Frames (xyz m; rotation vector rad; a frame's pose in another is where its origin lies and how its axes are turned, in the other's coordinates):
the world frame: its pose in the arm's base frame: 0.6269 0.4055 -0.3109 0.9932 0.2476 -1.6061
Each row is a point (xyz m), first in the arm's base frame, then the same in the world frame.
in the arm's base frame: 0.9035 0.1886 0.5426
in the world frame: -0.4406 0.6078 0.5371
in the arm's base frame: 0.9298 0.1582 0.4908
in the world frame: -0.3816 0.6224 0.5125
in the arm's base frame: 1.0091 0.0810 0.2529
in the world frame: -0.1563 0.6337 0.3785
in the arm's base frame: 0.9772 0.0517 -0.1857
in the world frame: 0.1733 0.4621 0.1415
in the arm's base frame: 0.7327 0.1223 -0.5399
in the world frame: 0.3655 0.1007 -0.0092
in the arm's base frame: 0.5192 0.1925 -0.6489
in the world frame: 0.3858 -0.1478 -0.0228
